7 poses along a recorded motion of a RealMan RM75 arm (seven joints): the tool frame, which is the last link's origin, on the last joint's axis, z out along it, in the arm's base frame.
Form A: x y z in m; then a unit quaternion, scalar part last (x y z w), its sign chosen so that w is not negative.
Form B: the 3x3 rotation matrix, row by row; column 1 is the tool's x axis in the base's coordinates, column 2 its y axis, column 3 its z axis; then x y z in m. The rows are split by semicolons. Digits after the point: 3 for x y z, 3 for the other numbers.
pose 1, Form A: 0.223 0.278 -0.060 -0.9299 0.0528 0.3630 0.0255
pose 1, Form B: 0.731 -0.117 -0.672; -0.080 -0.993 0.086; -0.678 -0.009 -0.735; 0.223 0.278 -0.060
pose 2, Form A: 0.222 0.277 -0.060 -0.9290 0.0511 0.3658 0.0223
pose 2, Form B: 0.727 -0.111 -0.677; -0.079 -0.994 0.079; -0.682 -0.004 -0.731; 0.222 0.277 -0.060
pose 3, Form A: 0.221 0.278 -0.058 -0.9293 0.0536 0.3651 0.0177
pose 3, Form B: 0.728 -0.113 -0.677; -0.087 -0.994 0.072; -0.680 0.006 -0.733; 0.221 0.278 -0.058
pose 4, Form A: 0.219 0.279 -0.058 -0.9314 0.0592 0.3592 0.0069
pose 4, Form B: 0.735 -0.115 -0.668; -0.105 -0.993 0.055; -0.670 0.030 -0.742; 0.219 0.279 -0.058
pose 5, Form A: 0.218 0.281 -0.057 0.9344 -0.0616 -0.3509 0.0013
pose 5, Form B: 0.746 -0.114 -0.656; -0.116 -0.992 0.041; -0.656 0.046 -0.754; 0.218 0.281 -0.057
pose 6, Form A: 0.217 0.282 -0.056 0.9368 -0.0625 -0.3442 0.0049
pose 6, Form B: 0.755 -0.114 -0.646; -0.120 -0.992 0.034; -0.644 0.052 -0.763; 0.217 0.282 -0.056
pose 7, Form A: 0.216 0.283 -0.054 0.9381 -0.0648 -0.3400 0.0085
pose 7, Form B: 0.760 -0.116 -0.639; -0.127 -0.991 0.028; -0.637 0.060 -0.769; 0.216 0.283 -0.054
